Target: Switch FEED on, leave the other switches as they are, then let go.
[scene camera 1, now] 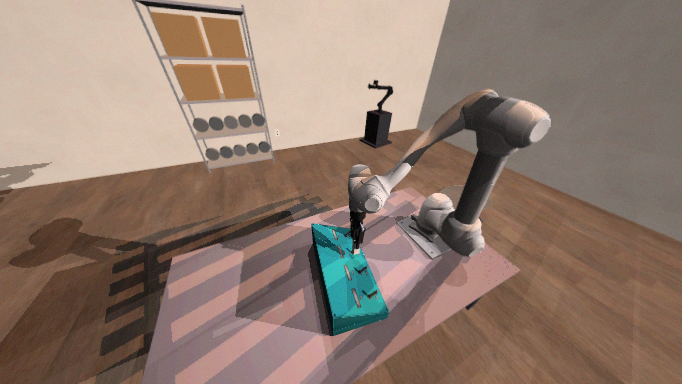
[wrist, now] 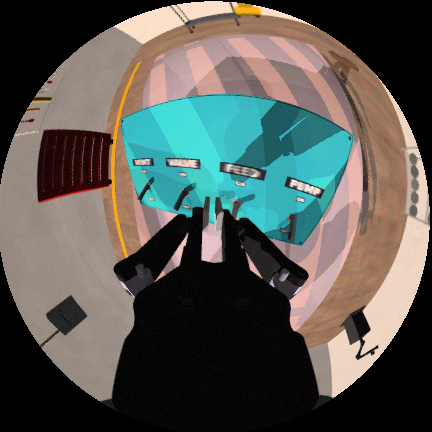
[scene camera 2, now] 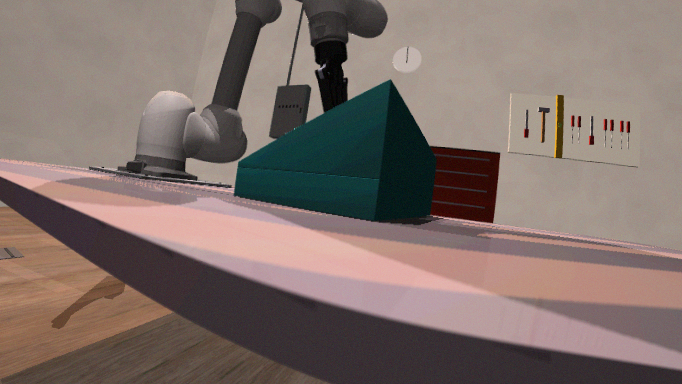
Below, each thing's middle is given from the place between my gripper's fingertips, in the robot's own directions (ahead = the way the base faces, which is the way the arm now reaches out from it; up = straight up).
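I can see the teal sloped switch panel [scene camera 1: 346,290], and my hand is 6 cm above it and 7 cm short of it.
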